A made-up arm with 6 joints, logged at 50 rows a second.
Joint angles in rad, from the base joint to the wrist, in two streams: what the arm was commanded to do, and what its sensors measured. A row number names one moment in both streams.
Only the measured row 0 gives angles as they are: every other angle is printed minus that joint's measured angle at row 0.
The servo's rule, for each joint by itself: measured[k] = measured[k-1] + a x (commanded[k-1-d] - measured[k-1]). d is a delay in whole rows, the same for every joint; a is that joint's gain. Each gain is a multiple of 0.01, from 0.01 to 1. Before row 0 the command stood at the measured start. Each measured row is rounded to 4 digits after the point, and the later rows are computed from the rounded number. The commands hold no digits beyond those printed.
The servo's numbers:
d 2
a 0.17 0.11 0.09 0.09 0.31 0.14
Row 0, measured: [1.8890 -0.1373 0.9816 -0.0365 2.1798 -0.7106]
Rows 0 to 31, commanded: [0.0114 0.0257 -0.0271 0.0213 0.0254 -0.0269]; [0.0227 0.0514 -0.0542 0.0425 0.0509 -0.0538]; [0.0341 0.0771 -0.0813 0.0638 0.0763 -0.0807]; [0.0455 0.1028 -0.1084 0.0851 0.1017 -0.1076]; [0.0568 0.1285 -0.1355 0.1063 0.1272 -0.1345]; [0.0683 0.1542 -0.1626 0.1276 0.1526 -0.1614]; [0.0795 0.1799 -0.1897 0.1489 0.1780 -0.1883]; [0.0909 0.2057 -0.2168 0.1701 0.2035 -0.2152]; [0.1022 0.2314 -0.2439 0.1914 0.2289 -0.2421]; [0.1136 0.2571 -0.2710 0.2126 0.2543 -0.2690]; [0.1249 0.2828 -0.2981 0.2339 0.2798 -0.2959]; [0.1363 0.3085 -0.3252 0.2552 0.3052 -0.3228]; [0.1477 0.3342 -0.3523 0.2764 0.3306 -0.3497]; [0.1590 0.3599 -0.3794 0.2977 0.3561 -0.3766]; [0.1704 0.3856 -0.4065 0.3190 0.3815 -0.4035]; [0.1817 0.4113 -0.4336 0.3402 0.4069 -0.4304]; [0.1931 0.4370 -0.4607 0.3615 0.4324 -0.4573]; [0.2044 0.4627 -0.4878 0.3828 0.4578 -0.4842]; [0.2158 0.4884 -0.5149 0.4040 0.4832 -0.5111]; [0.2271 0.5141 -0.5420 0.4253 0.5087 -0.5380]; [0.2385 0.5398 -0.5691 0.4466 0.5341 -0.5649]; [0.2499 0.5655 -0.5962 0.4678 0.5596 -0.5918]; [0.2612 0.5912 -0.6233 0.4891 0.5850 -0.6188]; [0.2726 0.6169 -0.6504 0.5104 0.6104 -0.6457]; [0.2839 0.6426 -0.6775 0.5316 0.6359 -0.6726]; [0.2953 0.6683 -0.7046 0.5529 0.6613 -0.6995]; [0.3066 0.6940 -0.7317 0.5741 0.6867 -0.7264]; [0.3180 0.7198 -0.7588 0.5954 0.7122 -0.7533]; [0.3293 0.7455 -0.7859 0.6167 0.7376 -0.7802]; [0.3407 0.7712 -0.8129 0.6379 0.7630 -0.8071]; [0.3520 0.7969 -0.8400 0.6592 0.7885 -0.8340]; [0.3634 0.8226 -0.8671 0.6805 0.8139 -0.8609]
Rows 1 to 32, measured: [0.0000 0.0000 0.0000 0.0000 0.0000 0.0000]; [0.0000 0.0000 0.0000 0.0000 0.0000 0.0000]; [0.0019 0.0028 -0.0024 0.0019 0.0079 -0.0038]; [0.0054 0.0081 -0.0071 0.0056 0.0212 -0.0108]; [0.0103 0.0157 -0.0138 0.0108 0.0383 -0.0206]; [0.0163 0.0253 -0.0223 0.0175 0.0580 -0.0328]; [0.0232 0.0367 -0.0325 0.0255 0.0795 -0.0470]; [0.0309 0.0496 -0.0442 0.0347 0.1022 -0.0630]; [0.0392 0.0639 -0.0573 0.0450 0.1257 -0.0805]; [0.0480 0.0795 -0.0717 0.0563 0.1498 -0.0994]; [0.0572 0.0962 -0.0872 0.0685 0.1743 -0.1194]; [0.0668 0.1139 -0.1037 0.0815 0.1991 -0.1403]; [0.0767 0.1325 -0.1212 0.0952 0.2241 -0.1621]; [0.0868 0.1519 -0.1396 0.1096 0.2492 -0.1846]; [0.0972 0.1720 -0.1587 0.1246 0.2744 -0.2077]; [0.1077 0.1927 -0.1786 0.1402 0.2997 -0.2313]; [0.1184 0.2139 -0.1991 0.1563 0.3251 -0.2554]; [0.1292 0.2356 -0.2202 0.1729 0.3505 -0.2799]; [0.1401 0.2578 -0.2418 0.1899 0.3759 -0.3047]; [0.1510 0.2803 -0.2639 0.2073 0.4013 -0.3298]; [0.1620 0.3032 -0.2865 0.2250 0.4267 -0.3552]; [0.1731 0.3264 -0.3095 0.2430 0.4521 -0.3808]; [0.1842 0.3499 -0.3329 0.2613 0.4775 -0.4066]; [0.1954 0.3736 -0.3566 0.2799 0.5030 -0.4325]; [0.2066 0.3975 -0.3806 0.2987 0.5284 -0.4586]; [0.2178 0.4216 -0.4049 0.3178 0.5538 -0.4848]; [0.2290 0.4459 -0.4294 0.3370 0.5793 -0.5111]; [0.2403 0.4704 -0.4542 0.3564 0.6047 -0.5375]; [0.2516 0.4950 -0.4792 0.3760 0.6301 -0.5639]; [0.2629 0.5197 -0.5044 0.3957 0.6556 -0.5904]; [0.2742 0.5445 -0.5297 0.4156 0.6810 -0.6170]; [0.2855 0.5694 -0.5552 0.4356 0.7064 -0.6436]
